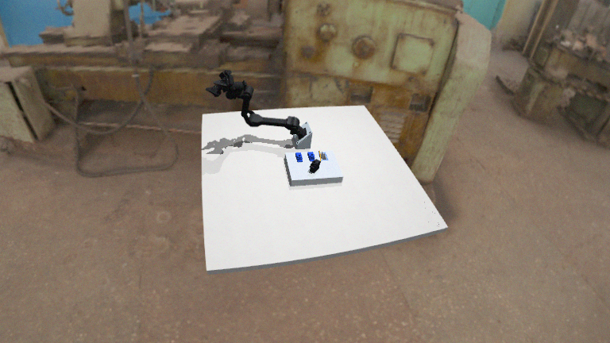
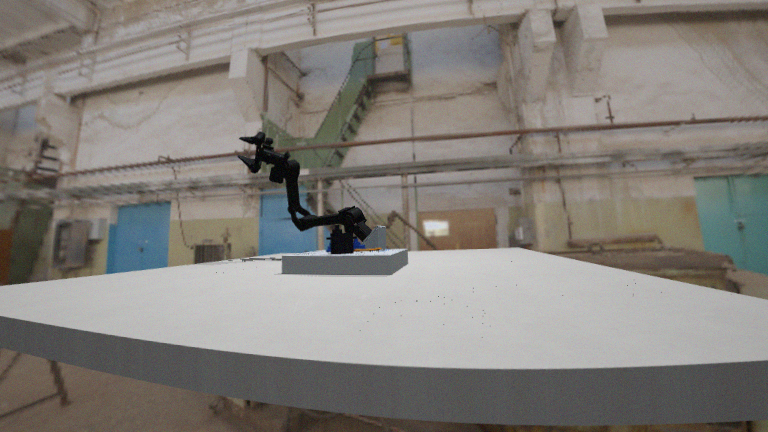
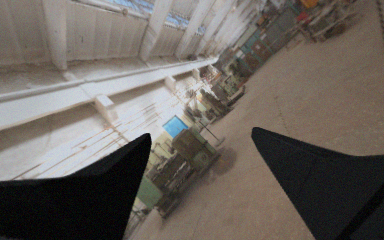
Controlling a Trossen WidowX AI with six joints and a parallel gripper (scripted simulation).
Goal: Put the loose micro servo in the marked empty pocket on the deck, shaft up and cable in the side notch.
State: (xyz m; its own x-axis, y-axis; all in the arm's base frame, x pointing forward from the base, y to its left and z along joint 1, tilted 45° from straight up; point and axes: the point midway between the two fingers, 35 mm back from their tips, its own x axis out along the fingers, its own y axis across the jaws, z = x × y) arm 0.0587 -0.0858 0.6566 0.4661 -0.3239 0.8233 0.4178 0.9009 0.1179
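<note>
The light grey deck is 590 mm to the left of my gripper tip, 460 mm below it and 180 mm ahead of it.
</note>
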